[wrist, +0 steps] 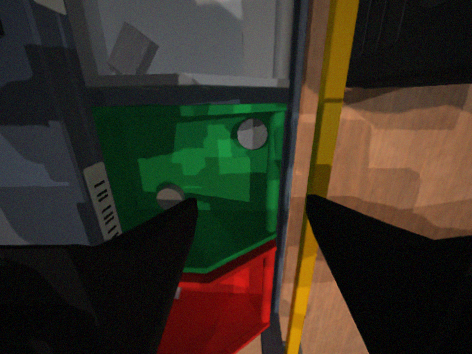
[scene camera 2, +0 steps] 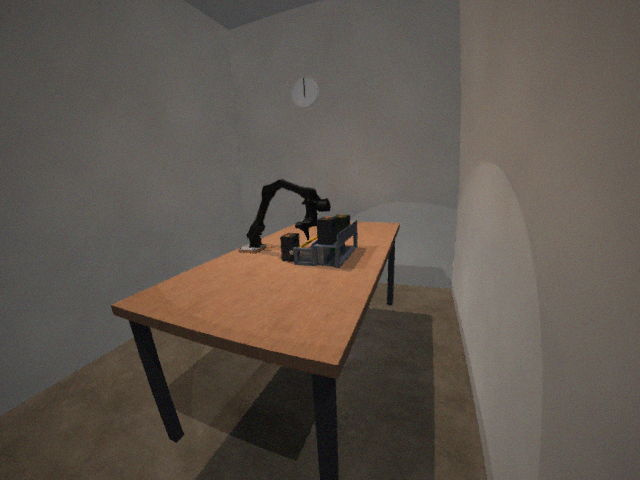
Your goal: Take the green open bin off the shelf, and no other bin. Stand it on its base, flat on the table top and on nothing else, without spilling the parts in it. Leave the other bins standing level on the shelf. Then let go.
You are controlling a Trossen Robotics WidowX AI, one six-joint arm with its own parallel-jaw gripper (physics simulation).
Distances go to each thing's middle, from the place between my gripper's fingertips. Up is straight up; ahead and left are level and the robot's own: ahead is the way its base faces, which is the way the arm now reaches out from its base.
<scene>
The green open bin [wrist: 145, 147] lies 50 mm ahead of my hand, 10 mm to the right of it and 40 mm below it. From my hand the other things lie so: dark box [wrist: 388, 51] 110 mm behind, 90 mm to the right, 10 mm below; then grey bin [wrist: 207, 52] 20 mm ahead, 120 mm to the right, 40 mm below.
</scene>
